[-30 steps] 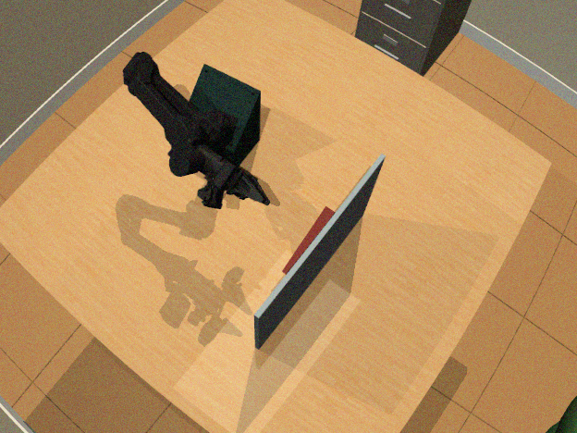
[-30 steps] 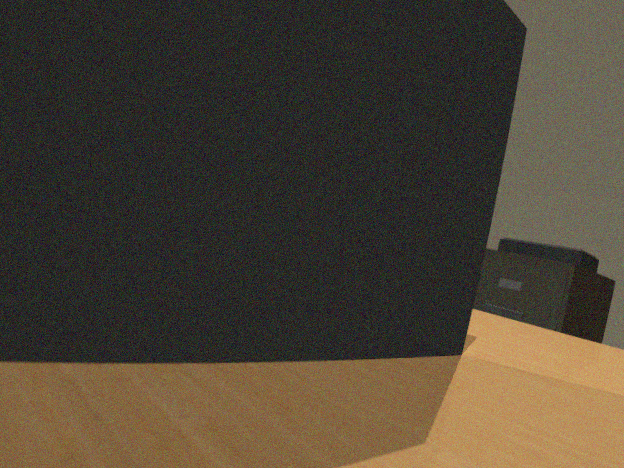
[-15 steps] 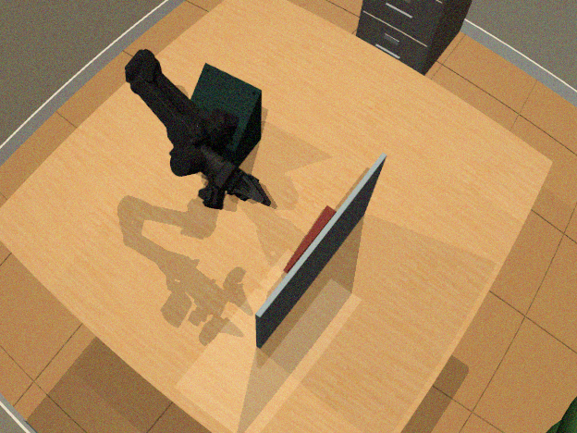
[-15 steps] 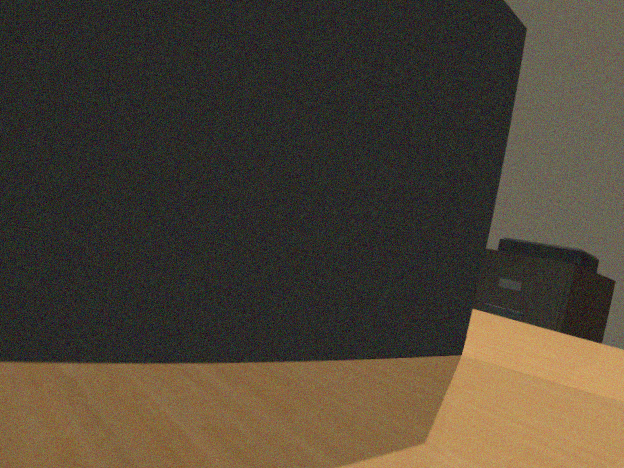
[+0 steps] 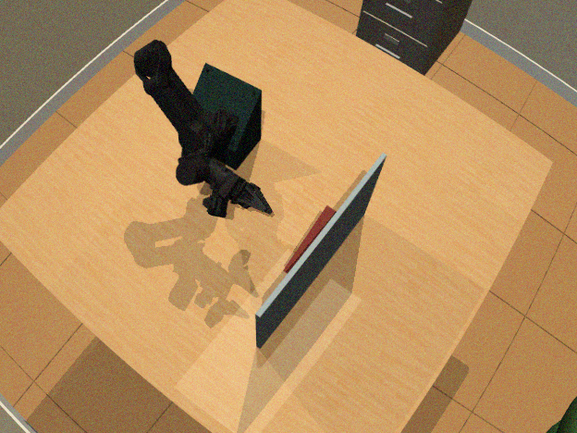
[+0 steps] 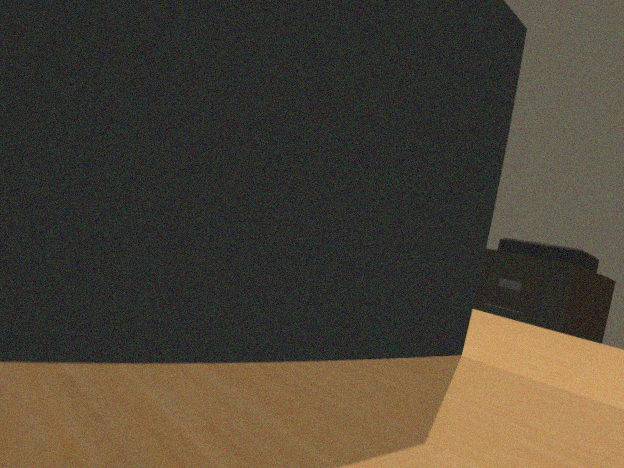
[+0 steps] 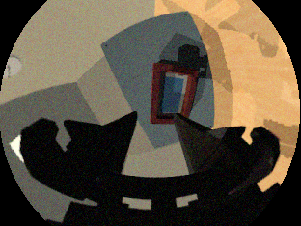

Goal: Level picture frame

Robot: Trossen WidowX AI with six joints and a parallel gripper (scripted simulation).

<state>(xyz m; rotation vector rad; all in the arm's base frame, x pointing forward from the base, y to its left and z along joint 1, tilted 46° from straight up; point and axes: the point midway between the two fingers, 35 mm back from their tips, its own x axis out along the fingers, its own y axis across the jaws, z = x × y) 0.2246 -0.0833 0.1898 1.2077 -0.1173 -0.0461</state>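
Now: the red picture frame 130 mm ahead of my gripper tip, 10 mm to the left of it and 50 mm below it. Also, from my gripper tip: grey wall panel: 140 mm ahead, 10 mm to the right, 60 mm below.
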